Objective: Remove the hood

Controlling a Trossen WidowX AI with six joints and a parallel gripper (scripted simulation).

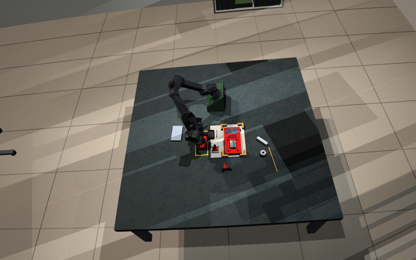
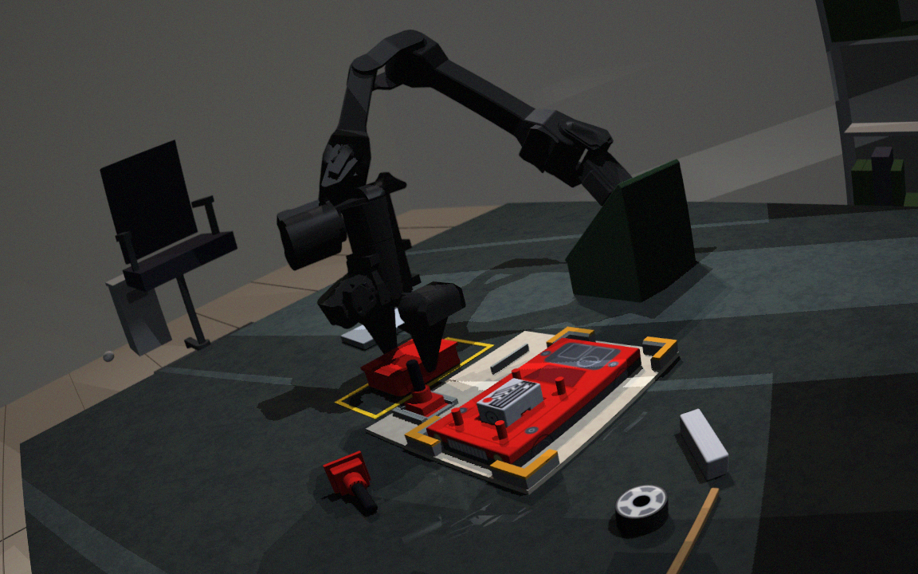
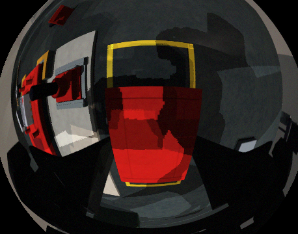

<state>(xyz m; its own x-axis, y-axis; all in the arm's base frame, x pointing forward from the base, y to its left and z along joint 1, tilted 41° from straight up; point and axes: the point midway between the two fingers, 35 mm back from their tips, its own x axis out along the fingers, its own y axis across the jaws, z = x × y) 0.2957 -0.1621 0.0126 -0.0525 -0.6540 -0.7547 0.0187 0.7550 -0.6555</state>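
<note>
The red hood is right at my gripper tip. From my gripper tip the other things lie so: wheel (110 mm ahead, 390 mm to the left); then wooden stick (160 mm ahead, 450 mm to the left, 10 mm below).
</note>
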